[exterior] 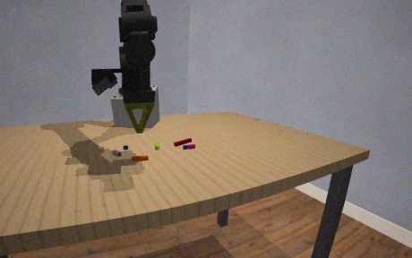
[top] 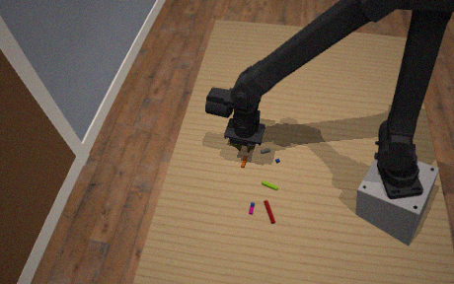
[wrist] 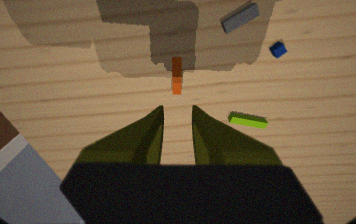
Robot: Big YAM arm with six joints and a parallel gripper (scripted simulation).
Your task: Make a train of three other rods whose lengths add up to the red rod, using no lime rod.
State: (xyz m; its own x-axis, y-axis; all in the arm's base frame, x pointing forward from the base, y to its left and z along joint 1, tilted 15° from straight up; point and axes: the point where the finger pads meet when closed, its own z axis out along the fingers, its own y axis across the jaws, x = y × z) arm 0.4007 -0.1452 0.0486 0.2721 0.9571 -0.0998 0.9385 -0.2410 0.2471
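Right now the orange rod is 80 mm below my hand. Also, from my hand: magenta rod (10 mm behind, 160 mm to the left, 80 mm below); then lime rod (70 mm behind, 90 mm to the left, 80 mm below); then grey rod (70 mm behind, 40 mm to the right, 80 mm below).
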